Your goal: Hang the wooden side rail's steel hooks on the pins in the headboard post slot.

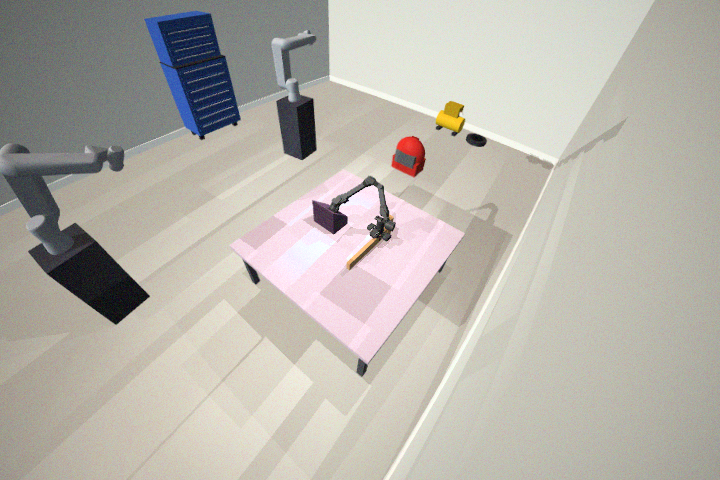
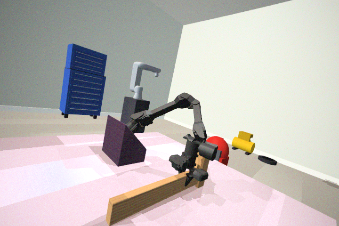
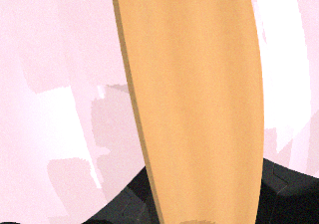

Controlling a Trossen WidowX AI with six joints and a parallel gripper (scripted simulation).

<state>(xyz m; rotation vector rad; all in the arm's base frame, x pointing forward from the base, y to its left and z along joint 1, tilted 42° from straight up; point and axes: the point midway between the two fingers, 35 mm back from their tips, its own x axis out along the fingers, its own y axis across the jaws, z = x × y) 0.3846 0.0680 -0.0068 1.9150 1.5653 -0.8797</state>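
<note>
Right now the headboard post is 20 mm ahead of my gripper tip, 120 mm to the left of it and 50 mm above it.
</note>
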